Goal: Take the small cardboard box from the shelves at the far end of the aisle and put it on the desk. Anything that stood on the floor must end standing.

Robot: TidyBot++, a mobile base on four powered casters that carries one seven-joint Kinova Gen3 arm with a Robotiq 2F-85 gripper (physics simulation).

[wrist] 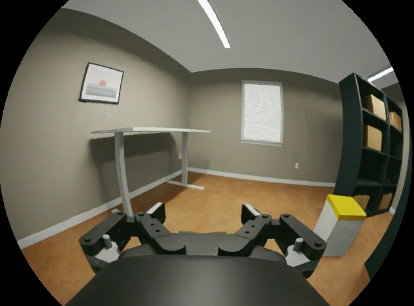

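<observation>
My gripper [202,212] is open, with nothing between its fingers. The desk [155,130] with a white top and grey legs stands at the left, near the wall, beyond my gripper. The dark shelves [349,135] stand at the right. Cardboard boxes sit in them: one in an upper compartment [374,107], one below it [372,138], and others farther along and at the bottom. I cannot tell whether the small cardboard box is among them.
A white bin with a yellow top [340,227] stands upright on the floor at the right, in front of the shelves. A dark panel edge [392,245] shows at the far right. A framed picture [101,84] hangs on the left wall. A window [262,112] is in the far wall.
</observation>
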